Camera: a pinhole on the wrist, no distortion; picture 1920 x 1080 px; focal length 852.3 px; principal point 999.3 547.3 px. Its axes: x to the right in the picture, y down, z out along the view. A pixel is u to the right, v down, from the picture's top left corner.
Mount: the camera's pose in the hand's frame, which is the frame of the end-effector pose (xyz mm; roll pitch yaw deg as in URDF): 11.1 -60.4 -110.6 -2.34 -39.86 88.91
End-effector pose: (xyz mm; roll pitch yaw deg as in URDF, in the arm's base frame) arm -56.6 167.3 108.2 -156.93 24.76 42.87
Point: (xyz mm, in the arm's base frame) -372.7 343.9 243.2
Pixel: 714 939
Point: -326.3 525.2 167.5
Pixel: 686 486
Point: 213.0 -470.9 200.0
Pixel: behind the camera
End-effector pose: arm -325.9 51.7 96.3 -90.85 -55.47 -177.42
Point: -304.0 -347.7 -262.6
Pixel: outside the picture
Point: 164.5 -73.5 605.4
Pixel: 530 300
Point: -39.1 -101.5 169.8
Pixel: 1021 767
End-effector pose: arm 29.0 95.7 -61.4 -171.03 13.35 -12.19
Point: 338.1 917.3 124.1
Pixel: 63 379
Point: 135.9 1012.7 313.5
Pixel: outside the picture
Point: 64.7 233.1 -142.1
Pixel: 1345 451
